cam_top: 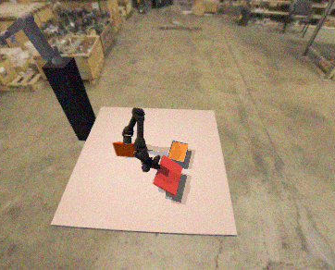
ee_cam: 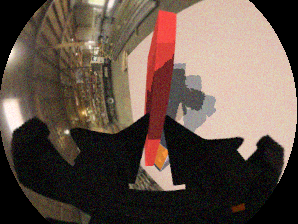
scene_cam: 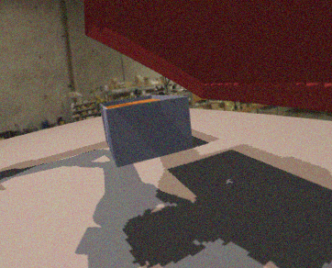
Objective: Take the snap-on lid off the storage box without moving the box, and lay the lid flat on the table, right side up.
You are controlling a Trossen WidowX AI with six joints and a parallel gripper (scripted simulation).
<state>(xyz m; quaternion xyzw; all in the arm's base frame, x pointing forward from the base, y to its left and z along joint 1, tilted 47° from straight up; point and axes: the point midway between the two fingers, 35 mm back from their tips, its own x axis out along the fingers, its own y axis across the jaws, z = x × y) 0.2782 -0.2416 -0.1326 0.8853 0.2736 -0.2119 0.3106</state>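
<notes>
My gripper tip is 70 mm short of the red lid, 20 mm to the left of it and 40 mm above it. From my gripper tip the other things lie so: blue-grey storage box (130 mm ahead, 260 mm to the left, 150 mm below).
</notes>
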